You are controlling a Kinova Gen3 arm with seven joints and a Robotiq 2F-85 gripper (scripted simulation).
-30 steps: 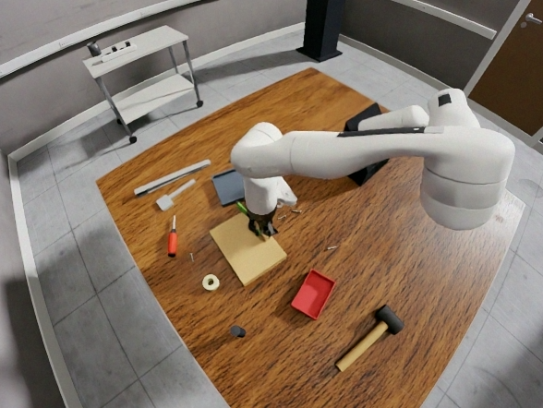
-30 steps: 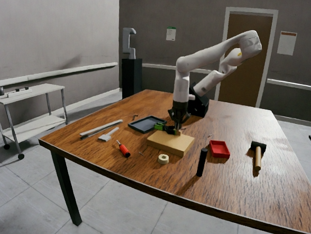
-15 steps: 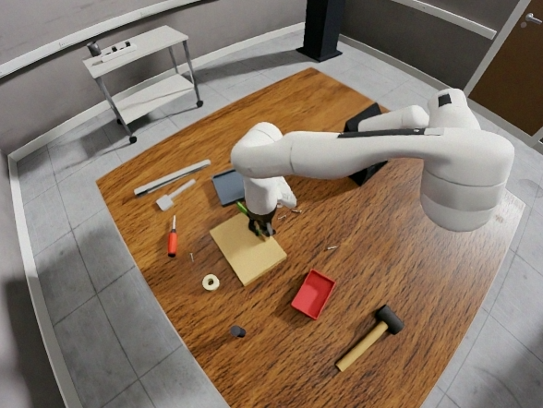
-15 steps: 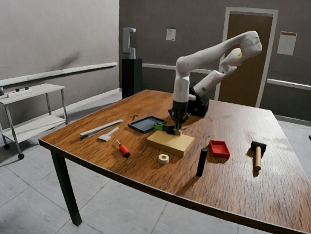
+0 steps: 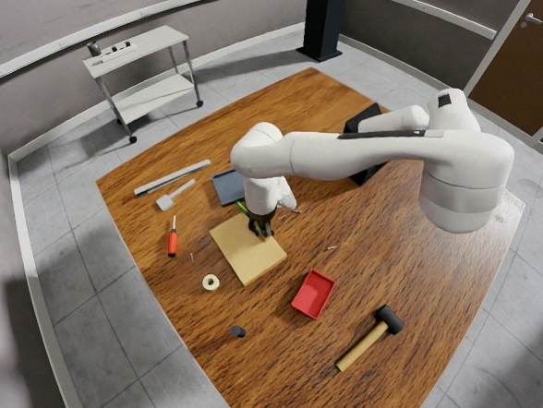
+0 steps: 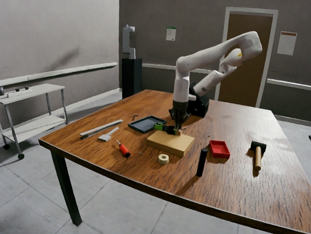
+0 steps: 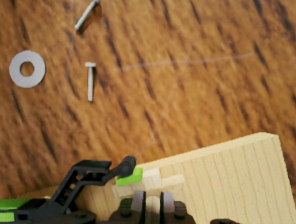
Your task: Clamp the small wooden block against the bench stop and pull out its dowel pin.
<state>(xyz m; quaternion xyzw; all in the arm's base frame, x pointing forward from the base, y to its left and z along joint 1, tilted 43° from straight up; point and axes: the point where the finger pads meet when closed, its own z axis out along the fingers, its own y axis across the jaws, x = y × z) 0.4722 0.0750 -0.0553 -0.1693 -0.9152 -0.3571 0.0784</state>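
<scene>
The pale dowel pin lies 2 cm below my hand. From my hand the other things lie so: wooden block 4 cm below; then bench board 5 cm ahead, 1 cm to the right, 6 cm below; then red bin 1 cm ahead, 23 cm to the left, 7 cm below.
</scene>
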